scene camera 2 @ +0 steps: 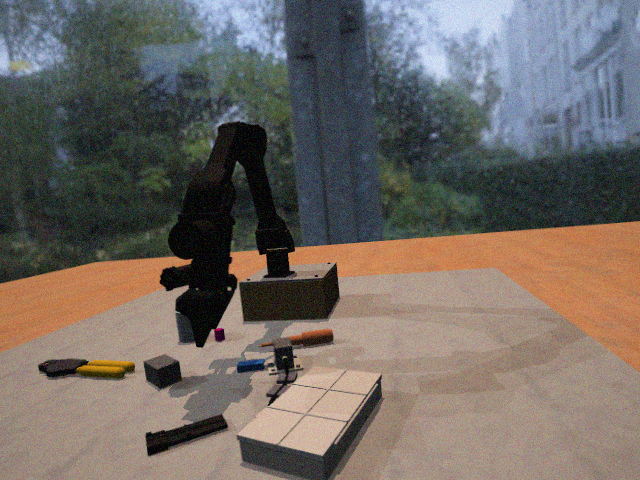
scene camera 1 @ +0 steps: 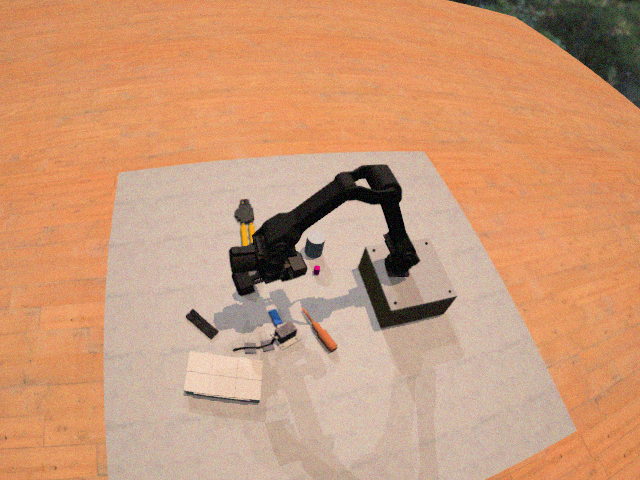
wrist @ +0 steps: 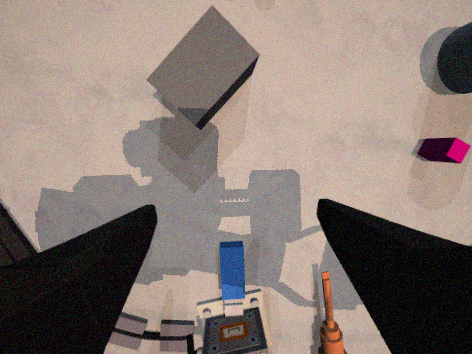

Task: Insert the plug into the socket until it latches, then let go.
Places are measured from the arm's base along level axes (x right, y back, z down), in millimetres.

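Pixels of known places: gripper, fingertip midpoint: (scene camera 2: 207, 337) (scene camera 1: 266, 285) (wrist: 237, 209); arm's base at its link origin: (scene camera 2: 279, 275) (scene camera 1: 396, 267).
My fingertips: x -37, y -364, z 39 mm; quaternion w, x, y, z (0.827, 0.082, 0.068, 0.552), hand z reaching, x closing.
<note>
For each thing: its top centre in the pictures, then the offset to it from my fingertips.
- blue plug at its top centre: (wrist: 233, 285) (scene camera 2: 256, 361) (scene camera 1: 277, 319) dx -77, dy +29, dz +52 mm
- socket at its top centre: (scene camera 2: 282, 342) (scene camera 1: 284, 330) dx -125, dy +46, dz +21 mm
- grey block at its top centre: (wrist: 203, 66) (scene camera 2: 160, 361) dx +70, dy -47, dz +30 mm
- orange screwdriver at its top centre: (scene camera 2: 295, 334) (scene camera 1: 318, 326) dx -106, dy +139, dz +38 mm
- white-topped box at its top centre: (scene camera 2: 317, 400) (scene camera 1: 223, 375) dx -254, dy -112, dz +30 mm
- black bar at its top centre: (scene camera 2: 186, 425) (scene camera 1: 201, 322) dx -95, dy -178, dz +50 mm
- dark cylinder at its top centre: (scene camera 2: 187, 309) (scene camera 1: 316, 236) dx +171, dy +149, dz -5 mm
- magenta piece at its top centre: (wrist: 458, 150) (scene camera 2: 218, 329) (scene camera 1: 317, 267) dx +91, dy +151, dz +40 mm
The blue plug (scene camera 1: 275, 316) (scene camera 2: 251, 365) (wrist: 232, 270) lies low at the mat, its pale tip toward the socket (scene camera 1: 285, 332) (scene camera 2: 283, 353) (wrist: 215, 337). The socket is a dark block with an orange-rimmed opening, on a small white plate. In the wrist view the plug's tip overlaps the plate's edge; whether it touches the socket cannot be told. My gripper (scene camera 1: 271, 282) (scene camera 2: 201, 342) (wrist: 237, 209) is open and empty, its fingers wide apart. It hangs above the mat, and in the wrist view the plug shows between and below the fingertips.
A grey block (scene camera 2: 162, 370) (wrist: 202, 65) and yellow-handled pliers (scene camera 1: 244, 211) (scene camera 2: 103, 367) lie beyond the plug. An orange screwdriver (scene camera 1: 324, 336) (scene camera 2: 316, 337) (wrist: 332, 342) lies beside the socket. Also present: a white-topped box (scene camera 1: 223, 376) (scene camera 2: 312, 413), black bar (scene camera 1: 201, 323) (scene camera 2: 186, 434), dark cylinder (scene camera 1: 314, 246) and magenta piece (scene camera 1: 316, 269) (wrist: 457, 151).
</note>
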